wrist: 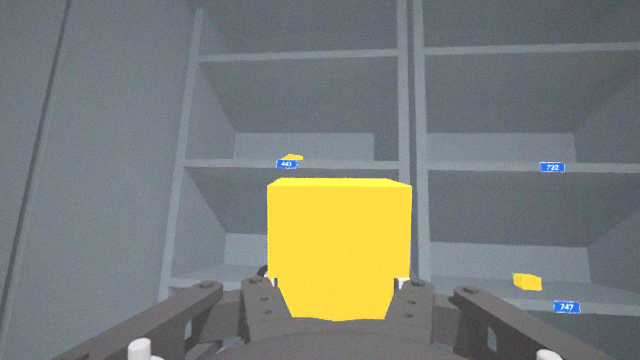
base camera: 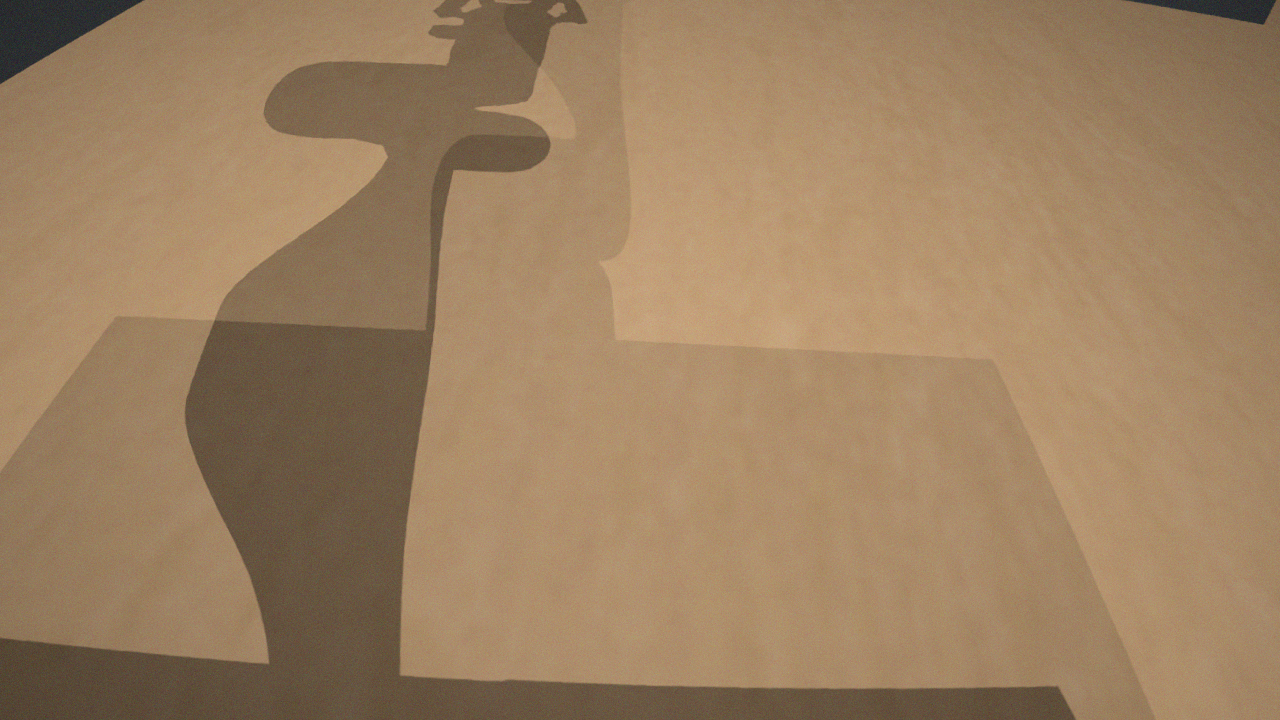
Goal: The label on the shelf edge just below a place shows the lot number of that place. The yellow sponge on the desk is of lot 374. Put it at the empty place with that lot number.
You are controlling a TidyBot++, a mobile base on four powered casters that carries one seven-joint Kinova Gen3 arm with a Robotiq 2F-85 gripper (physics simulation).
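Frame: origin at the arm's base, x ahead, y left, z up, level; millimetres.
Seen in the pictures: gripper, fingertip midpoint: (wrist: 335, 274).
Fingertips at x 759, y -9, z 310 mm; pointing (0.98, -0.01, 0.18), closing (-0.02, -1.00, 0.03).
Observation:
Pixels of each thing's middle, then the offset from my fingertips to it. "spot": a spot on its surface instead. Level surfaces: height alone.
- yellow sponge, body centre: (wrist: 335, 277) 13 mm back, 0 mm left, 1 mm up
- looks like 443, body centre: (wrist: 286, 163) 884 mm ahead, 171 mm left, 267 mm up
- label 747, surface spot: (wrist: 566, 307) spot: 806 mm ahead, 764 mm right, 191 mm down
- small yellow block, body centre: (wrist: 291, 162) 1026 mm ahead, 172 mm left, 306 mm up
- tan floor, its level: 707 mm down
The yellow sponge (wrist: 339, 235) is large in the middle of the wrist view, upright between the fingers. My gripper (wrist: 335, 274) is shut on it, with one finger at each side. Behind it stand a left shelf unit (wrist: 173, 220) and a right shelf unit (wrist: 423, 150). A blue label that looks like 443 (wrist: 286, 164) is on a left shelf edge, label 722 (wrist: 552, 167) on the upper right edge, and label 747 (wrist: 566, 307) on the lower right edge. No label reading 374 shows. The held sponge hides part of the left unit.
A small yellow block (wrist: 293, 157) lies above the label at left. Another yellow block (wrist: 527, 281) sits above label 747. A tall grey panel (wrist: 100, 150) stands at the left of the wrist view. In the base camera view, shadows of the arm and base fall across the tan floor (base camera: 850, 223).

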